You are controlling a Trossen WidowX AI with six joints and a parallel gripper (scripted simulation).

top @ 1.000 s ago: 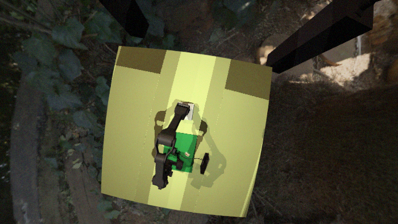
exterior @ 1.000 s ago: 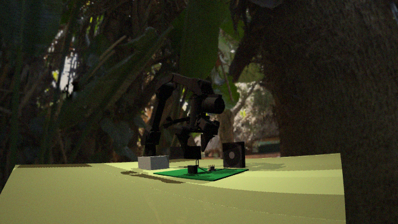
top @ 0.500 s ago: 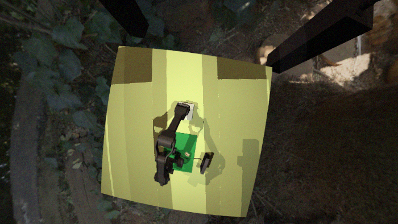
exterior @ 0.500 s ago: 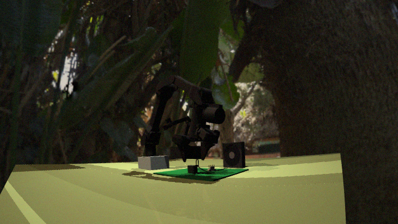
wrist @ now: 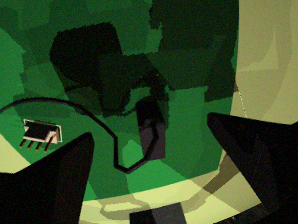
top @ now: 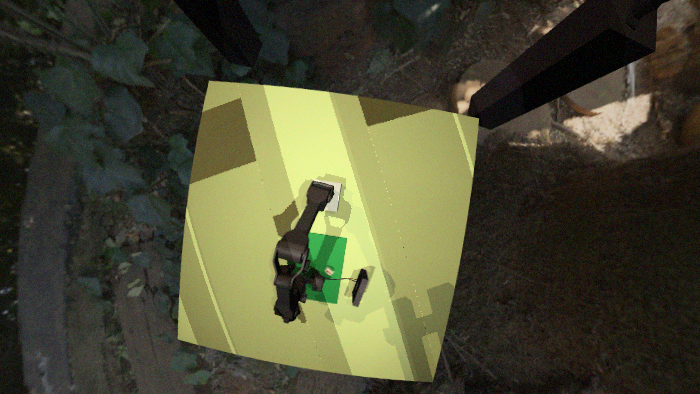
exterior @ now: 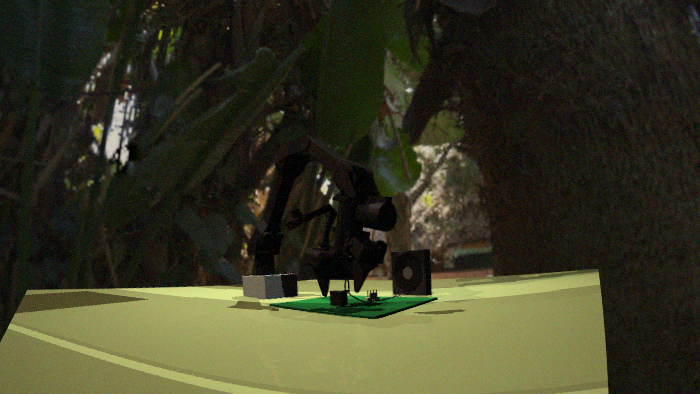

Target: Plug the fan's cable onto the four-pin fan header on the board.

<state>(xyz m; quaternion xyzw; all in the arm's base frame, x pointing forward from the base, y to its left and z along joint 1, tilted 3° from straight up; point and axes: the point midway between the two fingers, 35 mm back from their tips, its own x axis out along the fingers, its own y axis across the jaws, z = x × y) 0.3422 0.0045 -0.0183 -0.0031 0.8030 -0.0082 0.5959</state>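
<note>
The dark plug is 10 mm below my gripper tip and 10 mm behind it. The rest, counted from my gripper tip: four-pin header 100 mm to the left, 30 mm below; black fan 230 mm to the left, 30 mm above, 10 mm ahead; green board 40 mm to the left, 40 mm below.
</note>
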